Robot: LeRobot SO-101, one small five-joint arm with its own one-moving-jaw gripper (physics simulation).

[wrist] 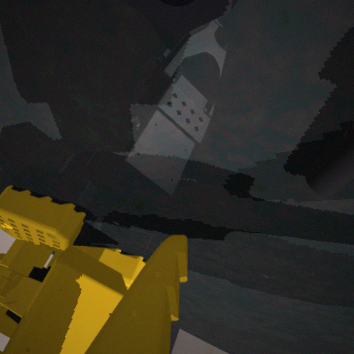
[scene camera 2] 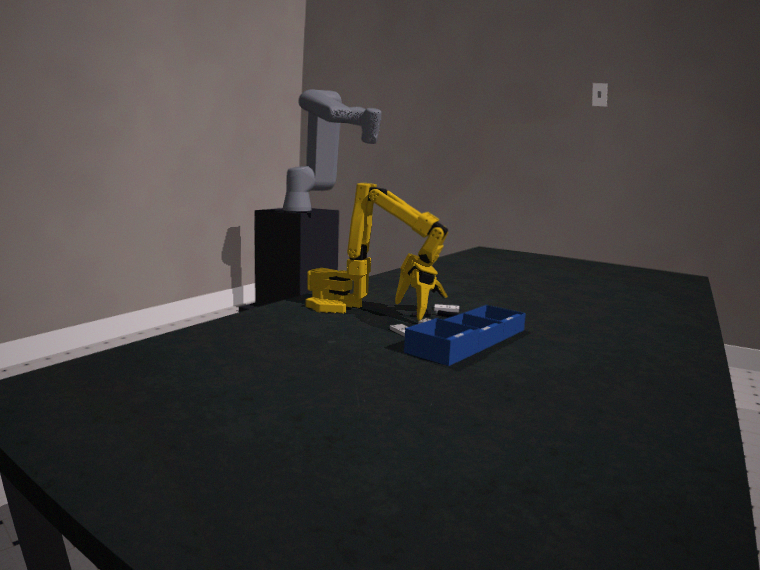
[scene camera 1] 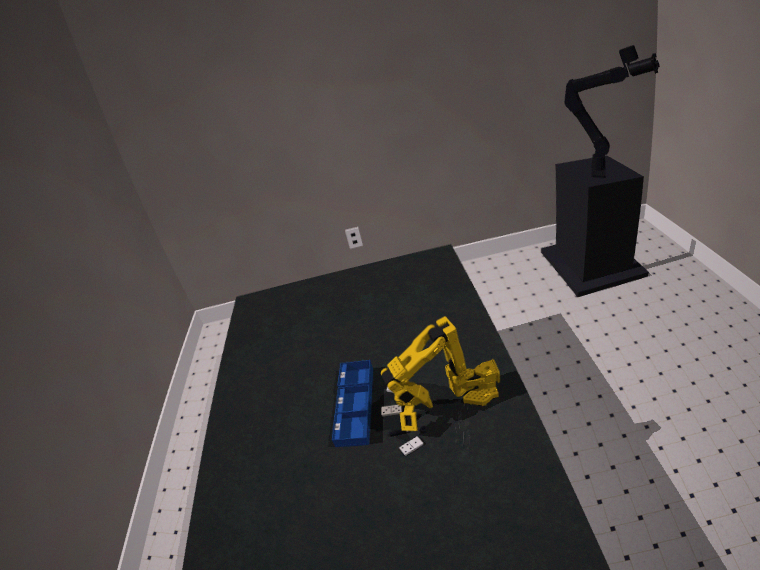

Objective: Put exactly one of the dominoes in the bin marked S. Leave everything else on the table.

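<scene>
A white domino lies flat on the table near the camera mount. A second domino lies between the bin and the gripper. A third domino is partly hidden, by the arm in scene view 1 and by the bin in scene view 2. The blue bin has three compartments with small white labels, too small to read. My gripper is open and empty, pointing down low over the table, one jaw tip close to the second domino. The wrist view shows one notched jaw.
The dark table bears the arm's yellow base. Small dark shapes by the gripper are hard to tell from shadow. A pale piece shows at the wrist view's bottom edge. Another arm stands on a black pedestal behind.
</scene>
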